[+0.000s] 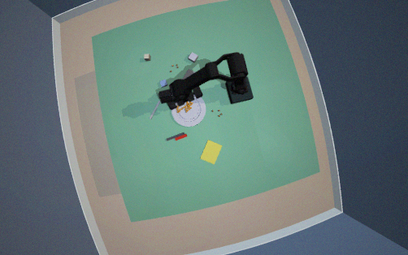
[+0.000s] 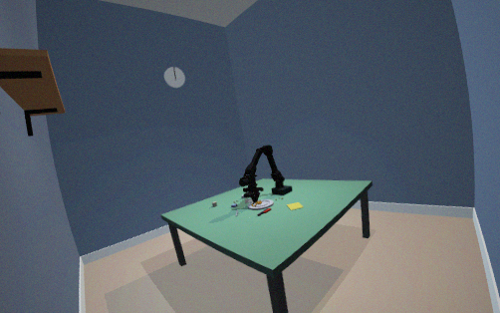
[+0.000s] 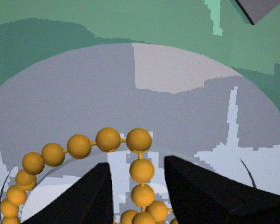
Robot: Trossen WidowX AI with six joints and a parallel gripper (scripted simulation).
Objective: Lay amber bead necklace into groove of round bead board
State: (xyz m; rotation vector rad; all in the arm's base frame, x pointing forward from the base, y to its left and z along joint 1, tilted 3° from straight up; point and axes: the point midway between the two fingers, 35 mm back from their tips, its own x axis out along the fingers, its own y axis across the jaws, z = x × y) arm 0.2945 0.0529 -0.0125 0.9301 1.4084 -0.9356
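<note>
Now: gripper tip 50 mm to the right of the round grey bead board, 10 mm past it and 10 mm above it. The rest, counted from my gripper tip: grey rod 190 mm ahead, 40 mm to the left, 10 mm below; blue block 130 mm ahead, 110 mm to the right, 10 mm below; grey plate 140 mm to the right, 30 mm behind, 10 mm below.
</note>
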